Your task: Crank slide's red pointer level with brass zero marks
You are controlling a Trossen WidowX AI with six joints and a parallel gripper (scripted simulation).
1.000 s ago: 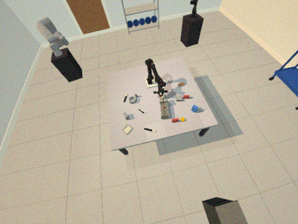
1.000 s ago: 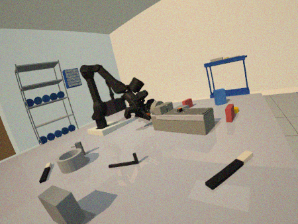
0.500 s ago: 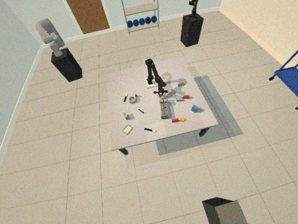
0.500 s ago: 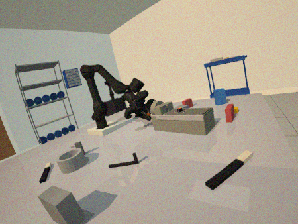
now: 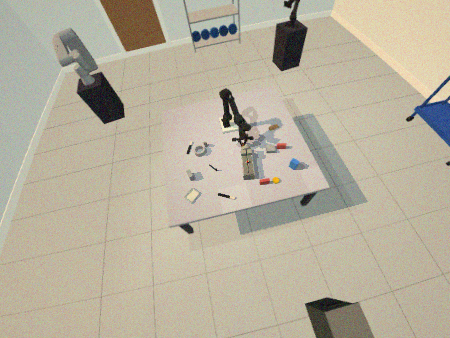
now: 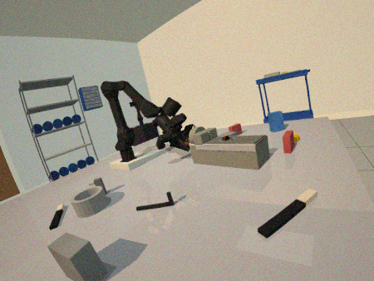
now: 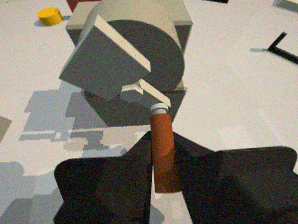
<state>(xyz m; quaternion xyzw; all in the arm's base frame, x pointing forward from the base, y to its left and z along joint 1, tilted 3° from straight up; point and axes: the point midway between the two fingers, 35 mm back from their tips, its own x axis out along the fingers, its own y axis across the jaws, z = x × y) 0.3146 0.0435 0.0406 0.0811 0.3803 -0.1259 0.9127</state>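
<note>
My gripper tip is 2 cm past the brown crank handle, 1 cm to the right of it and 2 cm below it. The rest, counted from my gripper tip: yellow disc (37 cm ahead, 13 cm to the left, 3 cm below); then red pointer (16 cm ahead, 3 cm to the right, 4 cm above); then black l-shaped piece (8 cm ahead, 30 cm to the right, 3 cm below).
</note>
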